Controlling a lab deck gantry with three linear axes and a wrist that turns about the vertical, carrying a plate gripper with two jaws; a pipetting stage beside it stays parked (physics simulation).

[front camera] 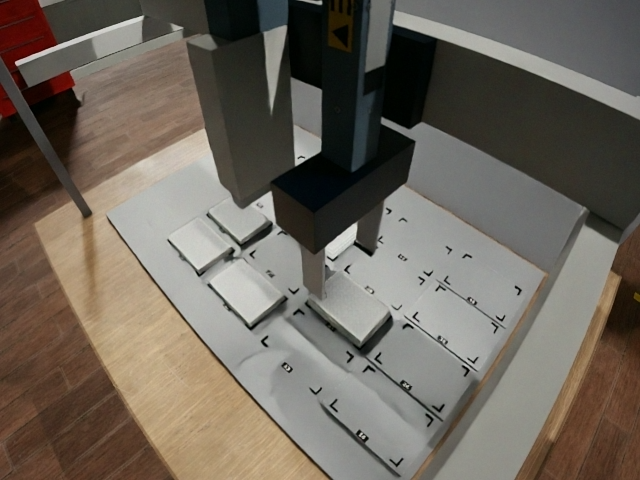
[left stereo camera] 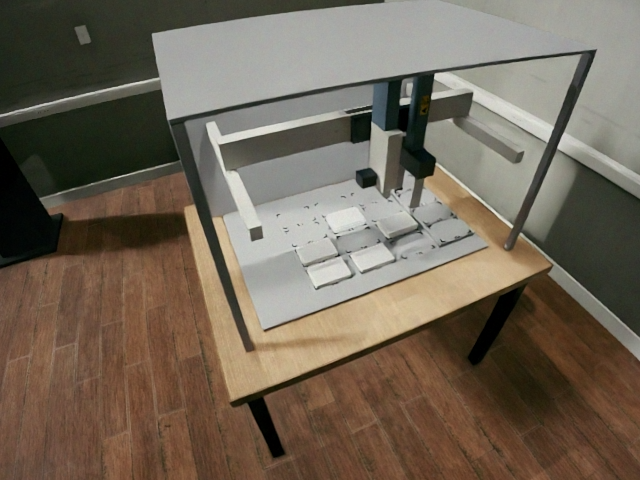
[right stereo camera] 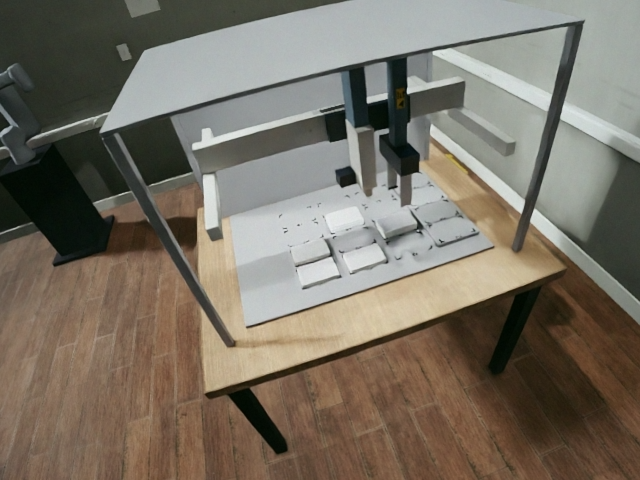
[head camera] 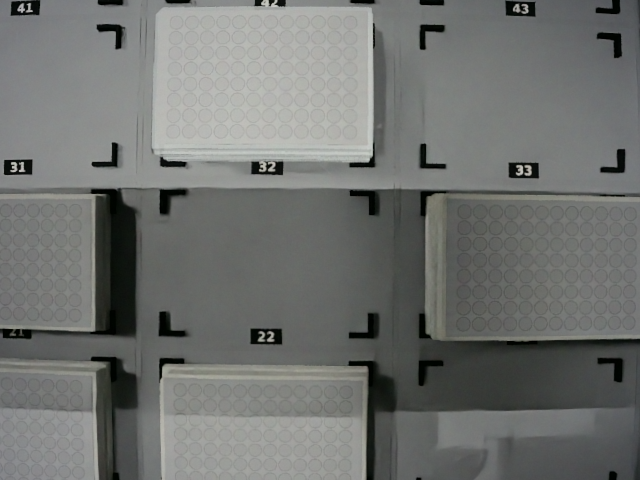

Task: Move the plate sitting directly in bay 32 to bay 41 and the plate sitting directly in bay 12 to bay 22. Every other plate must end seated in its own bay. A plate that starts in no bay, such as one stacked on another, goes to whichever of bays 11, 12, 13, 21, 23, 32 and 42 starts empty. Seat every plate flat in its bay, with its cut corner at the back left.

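Frame: origin at the robot's base, x right, y ahead, z up, level; millimetres.
Seen in the pictures: gripper, between the fingertips: [front camera: 340, 269] [left stereo camera: 405, 198] [right stereo camera: 398, 196]; robot's base, origin of its link: [front camera: 168, 240] [left stereo camera: 316, 289] [right stereo camera: 303, 288].
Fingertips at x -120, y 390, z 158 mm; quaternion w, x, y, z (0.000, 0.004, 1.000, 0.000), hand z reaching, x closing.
Pixels of each thing's middle, then the offset from my fingertips to it. "spot": a spot on its surface instead.
- bay 32 plate, middle of its body: [head camera: 263, 81] [front camera: 324, 225] [right stereo camera: 344, 218] [left stereo camera: 345, 218] dy -162, dx -137, dz -138 mm
- bay 23 plate, middle of its body: [head camera: 541, 267] [front camera: 349, 304] [right stereo camera: 396, 222] [left stereo camera: 397, 223] dy +2, dx -30, dz -138 mm
- bay 12, a spot on its surface: [head camera: 263, 439] [front camera: 246, 287] spot: dy -162, dx +75, dz -144 mm
- bay 11, a spot on its surface: [head camera: 46, 428] [front camera: 207, 247] spot: dy -296, dx +72, dz -144 mm
- bay 21, a spot on its surface: [head camera: 43, 263] [front camera: 245, 221] spot: dy -297, dx -29, dz -144 mm
- Bay 22, a spot on its surface: [head camera: 266, 258] spot: dy -162, dx -33, dz -158 mm
- Bay 33, a spot on its surface: [head camera: 522, 98] spot: dy +2, dx -138, dz -158 mm
My gripper [front camera: 342, 275] [right stereo camera: 399, 196] is open, its jaws wide apart with no plate between them, above the area of bays 23 and 33. The bay 32 plate [head camera: 266, 77] [left stereo camera: 345, 219] has its cut corner at the back left. It looks thick, with layered edges like a stack, and is mostly hidden in the front view. The bay 23 plate [front camera: 351, 307] [head camera: 540, 268] also looks thick with layered sides. Lower plates sit in bay 12 [front camera: 247, 291] [head camera: 263, 439], bay 11 [front camera: 200, 243] [head camera: 46, 428] and bay 21 [front camera: 240, 219] [head camera: 43, 263]. Bay 22 [head camera: 266, 258] is empty.
The parked pipetting stage [front camera: 248, 129] [left stereo camera: 385, 162] [right stereo camera: 360, 157] hangs left of my gripper, over the deck. Frame posts [left stereo camera: 547, 149] [right stereo camera: 547, 139] stand at the table's edges. Bay 33 [head camera: 522, 98] holds no plate. A back panel [front camera: 491, 180] rises behind the deck.
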